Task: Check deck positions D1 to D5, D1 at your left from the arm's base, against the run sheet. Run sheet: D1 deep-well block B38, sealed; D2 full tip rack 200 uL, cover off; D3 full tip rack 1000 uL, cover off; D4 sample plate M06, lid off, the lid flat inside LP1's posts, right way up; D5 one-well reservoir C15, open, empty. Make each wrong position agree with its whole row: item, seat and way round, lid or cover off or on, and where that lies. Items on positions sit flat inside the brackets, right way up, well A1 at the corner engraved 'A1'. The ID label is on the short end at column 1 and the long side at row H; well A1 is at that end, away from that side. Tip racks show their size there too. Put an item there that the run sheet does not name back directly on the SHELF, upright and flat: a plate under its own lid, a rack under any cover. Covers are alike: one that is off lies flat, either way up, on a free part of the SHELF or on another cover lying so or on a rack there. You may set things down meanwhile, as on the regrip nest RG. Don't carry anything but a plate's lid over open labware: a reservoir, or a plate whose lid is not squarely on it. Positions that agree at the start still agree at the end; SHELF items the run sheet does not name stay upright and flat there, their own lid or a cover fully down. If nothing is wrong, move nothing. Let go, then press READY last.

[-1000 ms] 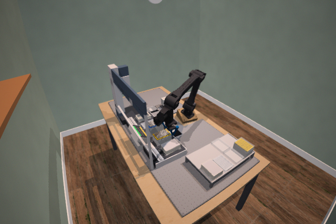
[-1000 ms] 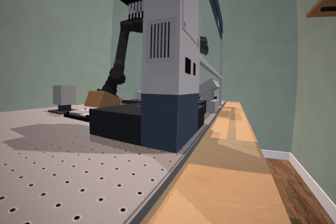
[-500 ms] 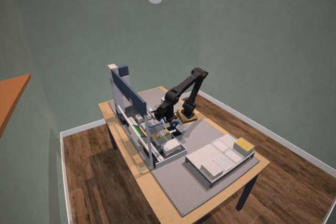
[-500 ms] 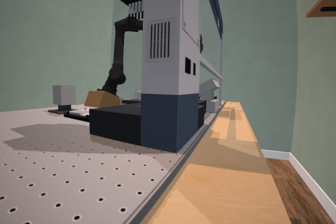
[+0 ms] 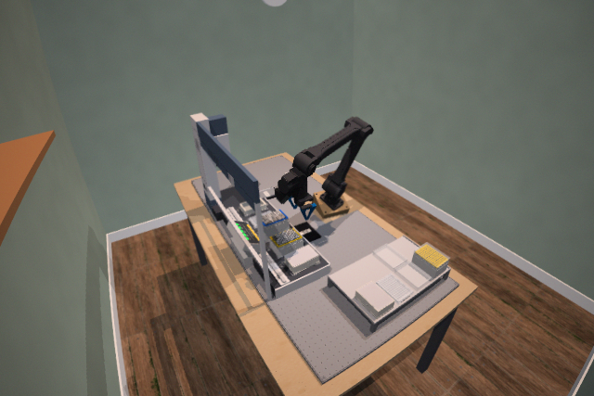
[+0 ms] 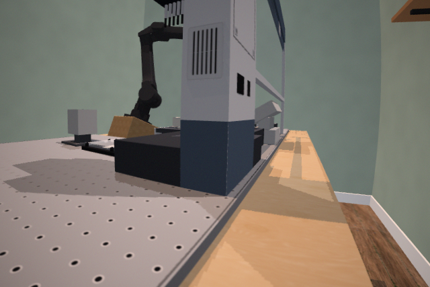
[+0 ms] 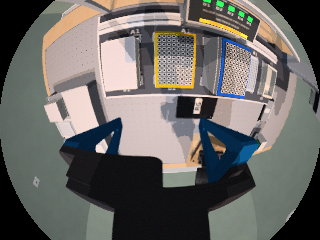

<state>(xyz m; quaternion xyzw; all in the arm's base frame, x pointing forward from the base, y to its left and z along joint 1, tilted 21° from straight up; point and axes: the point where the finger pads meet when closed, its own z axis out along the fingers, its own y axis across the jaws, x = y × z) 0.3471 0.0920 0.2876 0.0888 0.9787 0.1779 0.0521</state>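
Now: hand 70 mm short of the white block, 80 mm to the right of it and 170 mm above it. Round my hand: yellow-framed tip rack (70 mm ahead, 30 mm to the right, 150 mm below); then gantry beam (220 mm ahead, 230 mm to the right, 270 mm above); then blue-framed tip rack (50 mm ahead, 160 mm to the right, 120 mm below).
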